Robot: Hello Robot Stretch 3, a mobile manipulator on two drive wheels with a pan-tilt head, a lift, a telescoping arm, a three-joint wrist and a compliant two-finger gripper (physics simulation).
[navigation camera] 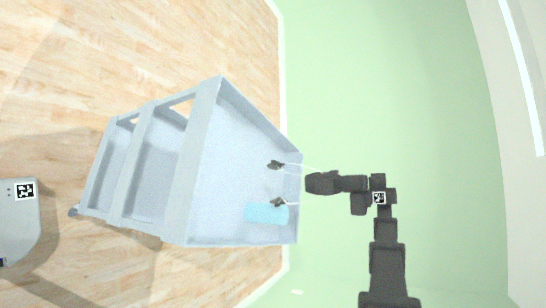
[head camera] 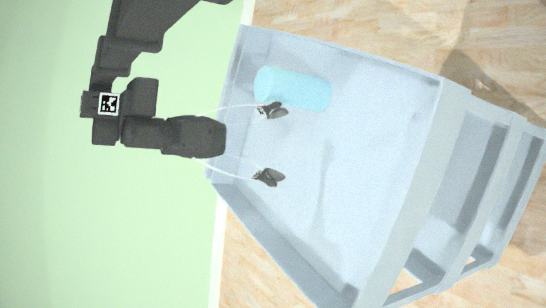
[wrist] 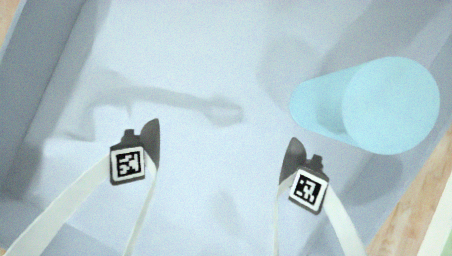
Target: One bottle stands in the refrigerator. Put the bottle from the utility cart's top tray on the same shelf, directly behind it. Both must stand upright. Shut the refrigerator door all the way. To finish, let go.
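Places are measured from the robot's base along level axes (x back, y right, z up), in millimetres.
Pixels of known places: gripper, fingertip midpoint: [navigation camera: 269, 183] [head camera: 284, 144].
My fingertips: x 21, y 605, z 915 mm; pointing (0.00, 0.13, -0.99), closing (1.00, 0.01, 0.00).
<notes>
For each thing: its top centre in the pictures, then the offset to it from my fingertips. "spot": a spot on its surface instead.
- cyan bottle at its top centre: [head camera: 262, 83] [navigation camera: 284, 214] dx +115, dy +50, dz +23 mm
- raised rim at a spot on its surface: [navigation camera: 260, 117] spot: dx -234, dy +88, dz -67 mm
The cyan bottle [head camera: 295, 89] [navigation camera: 266, 213] [wrist: 392, 105] stands upright in the top tray [head camera: 370, 135] [navigation camera: 225, 160] [wrist: 200, 45] of the pale grey-blue utility cart, near the tray's wall-side corner. My gripper [head camera: 275, 143] [navigation camera: 276, 183] [wrist: 223, 145] is open, with space between its fingers. It points down over the tray. The bottle is outside the fingers, to the right of the right finger in the wrist view. In the head view one fingertip overlaps the bottle's lower edge; whether they touch is unclear. The refrigerator and its bottle do not show in these views.
The tray has a raised rim [navigation camera: 260, 117] around it. The cart's lower shelves [head camera: 450, 175] [navigation camera: 160, 165] show below it. A green wall [head camera: 125, 225] [navigation camera: 390, 90] stands beside the cart. Part of my base [navigation camera: 17, 225] shows at the left edge of the navigation view.
</notes>
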